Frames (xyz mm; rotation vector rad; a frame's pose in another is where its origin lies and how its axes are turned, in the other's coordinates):
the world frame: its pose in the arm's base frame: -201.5 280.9 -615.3 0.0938 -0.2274 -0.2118
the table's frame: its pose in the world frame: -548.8 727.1 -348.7 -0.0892 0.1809 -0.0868
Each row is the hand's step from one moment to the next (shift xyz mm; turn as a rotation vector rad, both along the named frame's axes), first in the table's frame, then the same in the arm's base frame.
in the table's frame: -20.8 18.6 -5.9 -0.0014 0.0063 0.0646
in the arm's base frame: -14.2 24.1 -5.8 -0.0020 0.0046 0.0647
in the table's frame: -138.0 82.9 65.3 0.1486 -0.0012 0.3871
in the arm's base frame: -110.1 117.9 64.5 0.1269 -0.0558 0.3908
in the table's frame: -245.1 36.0 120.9 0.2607 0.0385 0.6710
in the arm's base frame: -228.2 103.0 115.3 0.2348 -0.0589 0.6790
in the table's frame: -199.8 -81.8 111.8 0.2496 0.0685 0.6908
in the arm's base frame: -219.1 -22.6 102.9 0.2322 -0.0276 0.6996
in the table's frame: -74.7 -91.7 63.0 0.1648 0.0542 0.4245
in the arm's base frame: -100.6 -67.4 57.3 0.1572 -0.0087 0.4307
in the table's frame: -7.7 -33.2 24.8 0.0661 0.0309 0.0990
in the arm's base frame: -18.0 -30.2 23.3 0.0684 0.0073 0.1019
